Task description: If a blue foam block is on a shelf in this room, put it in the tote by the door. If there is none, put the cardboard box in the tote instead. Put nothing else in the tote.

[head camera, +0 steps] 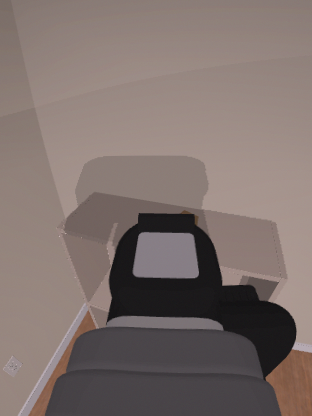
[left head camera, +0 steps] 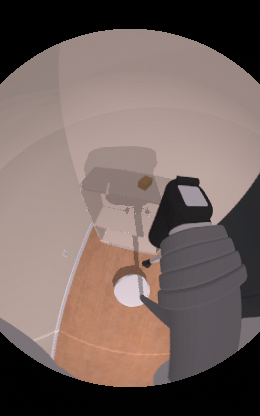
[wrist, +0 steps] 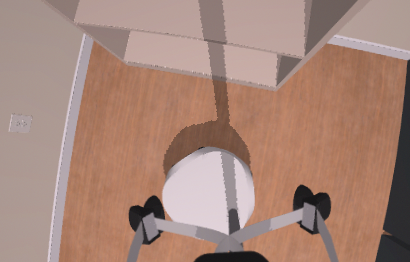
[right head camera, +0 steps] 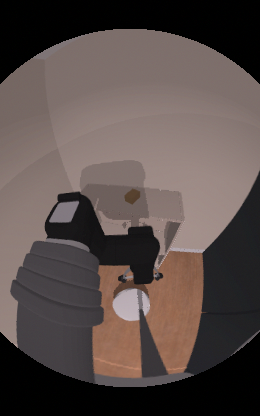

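Where they show: gripper, fingertip midpoint: [wrist: 228,206]; robot's base, origin of the base link: [left head camera: 131,289] [wrist: 211,188] [right head camera: 131,303].
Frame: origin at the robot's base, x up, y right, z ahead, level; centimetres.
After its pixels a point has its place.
A brown cardboard box [head camera: 191,216] [left head camera: 145,182] @[y 6.3, x 108.3, z 64.7 cm] [right head camera: 132,196] @[y 6.9, x 108.1, z 64.4 cm] sits on the top board of the pale shelf unit [head camera: 245,240] @[y 28.0, x 103.3, z 62.9 cm] [left head camera: 107,177] @[y -19.5, x 103.3, z 76.7 cm] [right head camera: 167,202] @[y 29.8, x 103.2, z 62.4 cm] [wrist: 150,20]; in the head view the wrist hides most of it. My gripper [right head camera: 140,276] @[y 8.6, x 103.1, z 17.5 cm] [wrist: 228,206] @[y 8.6, x 103.1, z 17.5 cm] is open, fingers wide apart with nothing between them. It points down in front of the shelf unit, above the floor, clear of the box. In the left head view one fingertip shows beside the wrist; in the head view the fingers are hidden. No blue foam block and no tote show in these views.
A white round object [left head camera: 127,292] @[y -4.9, x 18.7, z -2.5 cm] [right head camera: 125,306] @[y -5.7, x 18.7, z -2.5 cm] [wrist: 200,190] @[y -3.2, x 18.7, z 3.0 cm] is below the gripper, over the wood floor. Walls meet behind and left of the shelf unit. A wall outlet [head camera: 12,366] @[y -73.4, x 38.3, z 35.5 cm] [left head camera: 65,253] @[y -73.4, x 37.0, z 35.9 cm] [wrist: 20,123] @[y -73.3, x 38.0, z 35.8 cm] is at left. Dark panels [right head camera: 235,260] @[y 100.7, x 67.4, z 18.4 cm] [wrist: 400,175] @[y 96.0, x 3.1, z -0.7 cm] stand at right.
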